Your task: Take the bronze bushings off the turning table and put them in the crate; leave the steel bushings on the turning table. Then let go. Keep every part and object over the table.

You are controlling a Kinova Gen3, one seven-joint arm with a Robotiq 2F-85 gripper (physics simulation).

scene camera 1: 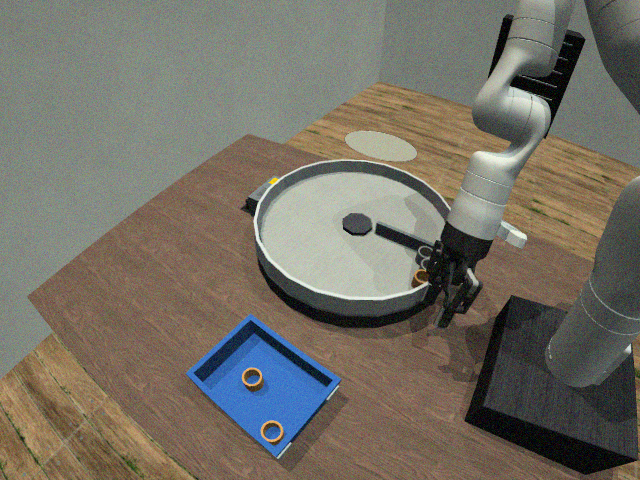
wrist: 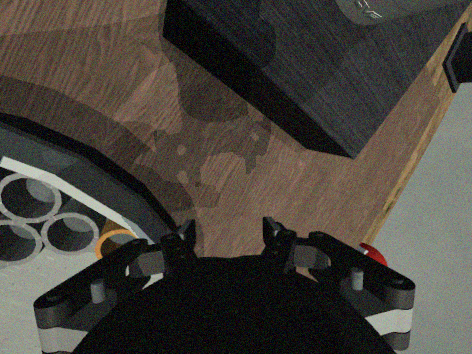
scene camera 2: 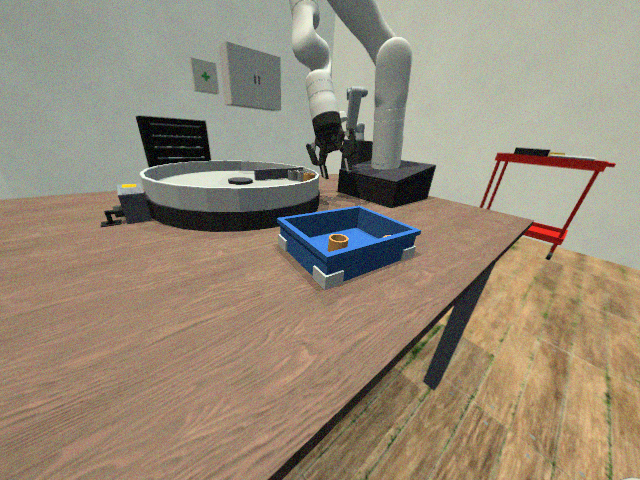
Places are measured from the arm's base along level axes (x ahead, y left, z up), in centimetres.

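Where they show: gripper, between the fingertips: (scene camera 1: 432,315) (wrist: 229,229) (scene camera 2: 337,176); arm's base, origin of its link: (scene camera 1: 571,360) (scene camera 2: 385,166).
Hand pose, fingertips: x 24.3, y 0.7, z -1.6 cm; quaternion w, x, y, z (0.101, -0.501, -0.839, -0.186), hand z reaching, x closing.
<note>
Each offset is from my fingertips to the top centre of the thing. "pt": to the spot under its first point.
The turning table (scene camera 1: 310,232) (scene camera 2: 206,198) (wrist: 30,295) carries a bronze bushing {dx +4.0, dy -7.4, dz -0.3 cm} (scene camera 1: 417,285) (scene camera 2: 309,176) (wrist: 100,243) by its rim on the robot's side. Three steel bushings stand close to it in the wrist view: one {dx +2.1, dy -13.3, dz -0.3 cm} (wrist: 58,200), a second {dx +3.8, dy -10.6, dz -0.3 cm} (wrist: 45,233) and a third {dx +5.2, dy -13.4, dz -0.3 cm} (wrist: 39,242). The blue crate {dx +19.1, dy +21.1, dz -3.1 cm} (scene camera 1: 289,382) (scene camera 2: 372,263) holds two bronze bushings, one {dx +21.1, dy +21.1, dz -5.1 cm} (scene camera 1: 253,388) (scene camera 2: 337,245) near its middle, the other {dx +13.8, dy +26.8, dz -5.1 cm} (scene camera 1: 262,431) near a corner. My gripper (scene camera 1: 455,311) (scene camera 2: 336,172) (wrist: 229,229) is partly open and empty, outside the turning table's rim, above the wooden table. Its left finger hides part of the bronze bushing in the wrist view.
A dark bar {pt dx +11.1, dy -15.2, dz -0.7 cm} (scene camera 1: 400,236) lies across the turning table from near its hub {dx +20.7, dy -16.0, dz -2.1 cm} (scene camera 1: 357,223) toward the bushings. The dark robot base (scene camera 1: 558,397) (scene camera 2: 387,180) (wrist: 300,75) stands beside the gripper. A grey box {pt dx +44.1, dy -13.3, dz -2.3 cm} (scene camera 1: 258,196) (scene camera 2: 134,204) sits against the turning table's far side from the robot.
</note>
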